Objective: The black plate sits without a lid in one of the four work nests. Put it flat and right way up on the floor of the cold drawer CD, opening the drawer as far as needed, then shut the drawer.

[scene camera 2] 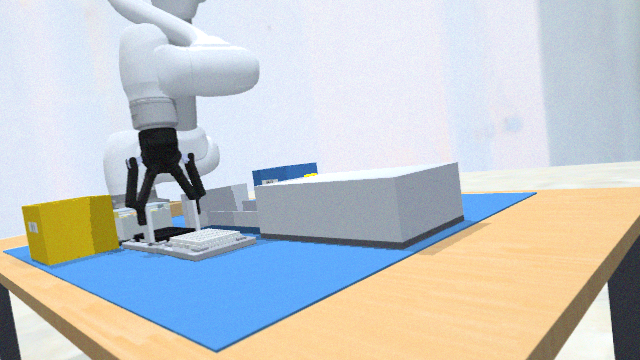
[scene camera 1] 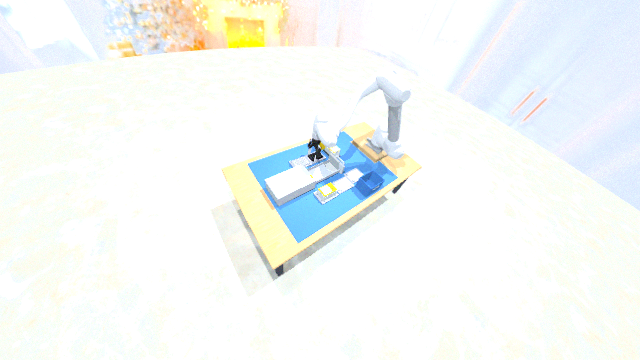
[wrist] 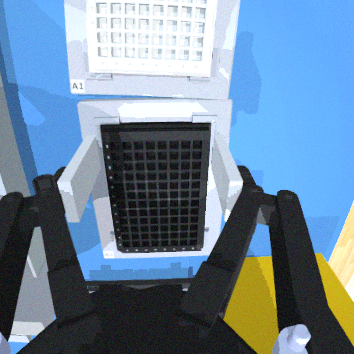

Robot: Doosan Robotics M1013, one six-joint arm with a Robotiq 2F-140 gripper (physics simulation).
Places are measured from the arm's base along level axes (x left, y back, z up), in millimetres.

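Pixels of known places: gripper, between the fingertips: (scene camera 1: 312,157) (wrist: 155,151); arm's base, origin of its link: (scene camera 1: 375,146).
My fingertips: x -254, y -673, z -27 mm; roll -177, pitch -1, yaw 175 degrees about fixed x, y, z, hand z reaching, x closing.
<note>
For each thing: its middle in the pictures, then the offset to it from my fingertips. "spot": a spot on its surface instead.
- black plate, middle of its body: (wrist: 157,194) (scene camera 2: 164,234) dz +3, dx +2, dy +40 mm
- white nest, a spot on its surface: (wrist: 220,112) spot: dz -4, dx -55, dy -27 mm
- white plate, middle of its body: (scene camera 2: 204,238) (scene camera 1: 300,162) dz +3, dx -11, dy -125 mm
- yellow bin, middle of its body: (wrist: 269,344) (scene camera 2: 69,226) dz +44, dx -108, dy +239 mm
- yellow-and-white item, middle of its body: (scene camera 1: 327,191) dz +28, dx +365, dy -169 mm
- blue bin, middle of its body: (scene camera 2: 286,184) (scene camera 1: 369,183) dz +44, dx +528, dy +173 mm
The black plate (scene camera 2: 163,234) (wrist: 157,200) sits flat and lidless in a white nest (wrist: 220,112), its wells facing up. My gripper (scene camera 1: 316,157) (scene camera 2: 173,229) (wrist: 155,151) is open over it. The two pale finger pads stand one on each long side of the plate, with narrow gaps showing in the wrist view. The drawer (scene camera 1: 336,161) (scene camera 2: 230,218) stands pulled out of the big white housing (scene camera 1: 290,185) (scene camera 2: 330,210), beside the nests. Its label cannot be read.
A white plate (scene camera 2: 207,239) (wrist: 150,37) sits in the adjoining nest. A yellow bin (scene camera 2: 70,229) (wrist: 255,300) stands near the gripper. Across the drawer are a nest holding a yellow-and-white item (scene camera 1: 327,190) and a blue bin (scene camera 1: 371,183) (scene camera 2: 285,173).
</note>
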